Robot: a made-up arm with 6 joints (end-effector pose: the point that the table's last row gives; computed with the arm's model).
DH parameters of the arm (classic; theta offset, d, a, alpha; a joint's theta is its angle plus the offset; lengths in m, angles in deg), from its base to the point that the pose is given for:
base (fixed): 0 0.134 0 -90
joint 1: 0 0.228 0.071 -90
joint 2: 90 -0.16 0.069 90
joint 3: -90 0.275 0.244 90
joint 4: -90 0.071 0.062 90
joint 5: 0 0.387 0.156 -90
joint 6: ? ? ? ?
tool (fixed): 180 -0.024 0 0
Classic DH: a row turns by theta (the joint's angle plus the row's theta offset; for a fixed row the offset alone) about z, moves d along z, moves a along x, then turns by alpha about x.
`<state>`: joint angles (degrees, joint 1 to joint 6).
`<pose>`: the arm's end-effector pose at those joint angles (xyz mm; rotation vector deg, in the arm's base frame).
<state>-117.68 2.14 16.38 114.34 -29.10 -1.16</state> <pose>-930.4 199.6 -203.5 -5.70 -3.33 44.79</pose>
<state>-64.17 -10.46 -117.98 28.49 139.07 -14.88</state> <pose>-108.7 16.7 692.7 11.78 85.62 89.09</pose>
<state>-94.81 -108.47 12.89 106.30 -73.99 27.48</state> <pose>-936.7 337.6 376.9 -89.61 104.88 20.29</pose>
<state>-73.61 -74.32 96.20 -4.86 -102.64 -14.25</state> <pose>-21.6 231.3 48.5 -48.94 31.15 -157.02</pose>
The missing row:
joint 6: 0 0.339 0.039 -90
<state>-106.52 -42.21 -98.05 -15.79 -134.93 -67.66</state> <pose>-554.9 176.3 378.3 -107.23 15.65 59.06</pose>
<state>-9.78 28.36 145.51 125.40 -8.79 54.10</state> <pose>-126.6 -532.1 -103.9 -1.06 32.87 151.51</pose>
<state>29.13 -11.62 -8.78 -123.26 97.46 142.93</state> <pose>763.2 502.6 629.2 81.91 47.80 58.19</pose>
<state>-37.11 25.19 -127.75 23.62 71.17 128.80</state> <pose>164.6 -263.6 256.9 51.45 -11.21 -136.28</pose>
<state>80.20 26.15 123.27 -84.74 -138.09 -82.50</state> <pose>44.0 -15.8 -583.3 -9.64 -90.45 28.27</pose>
